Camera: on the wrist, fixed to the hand. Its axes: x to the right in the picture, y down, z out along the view.
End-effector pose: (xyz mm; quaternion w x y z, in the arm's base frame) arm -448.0 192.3 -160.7 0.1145 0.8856 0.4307 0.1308
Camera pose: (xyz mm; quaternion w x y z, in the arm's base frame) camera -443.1 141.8 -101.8 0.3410 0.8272 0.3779 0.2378
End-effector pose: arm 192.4 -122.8 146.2 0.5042 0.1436 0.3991 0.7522
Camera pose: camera 141.3 -179.9 159.4 0.5215 0.0100 0.1883 0.8321
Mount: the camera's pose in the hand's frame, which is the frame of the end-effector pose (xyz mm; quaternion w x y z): -29.3 52.6 -49.2 0.9655 -0.2603 -0.0012 0.0042
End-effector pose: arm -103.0 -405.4 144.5 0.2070 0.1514 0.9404 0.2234
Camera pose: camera -89.9 -389.1 219.4 0.2395 0.0965 0.8489 0.4612
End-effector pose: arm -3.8 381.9 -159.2 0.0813 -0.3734 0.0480 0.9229
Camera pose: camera 40.7 319.5 -172.6 0.0225 0.3804 0.1924 -0.9043
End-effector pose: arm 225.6 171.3 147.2 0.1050 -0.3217 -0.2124 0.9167
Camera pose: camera 276.5 130.8 104.6 0.0135 -0.3377 -0.4425 0.8306
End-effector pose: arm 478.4 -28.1 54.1 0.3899 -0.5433 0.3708 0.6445
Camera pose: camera 454.1 -97.5 79.3 0.2328 -0.6237 0.1921 0.7211
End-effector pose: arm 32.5 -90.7 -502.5 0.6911 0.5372 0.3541 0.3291
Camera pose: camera -28.5 -79.3 -455.7 0.8062 0.3407 0.2532 0.4122
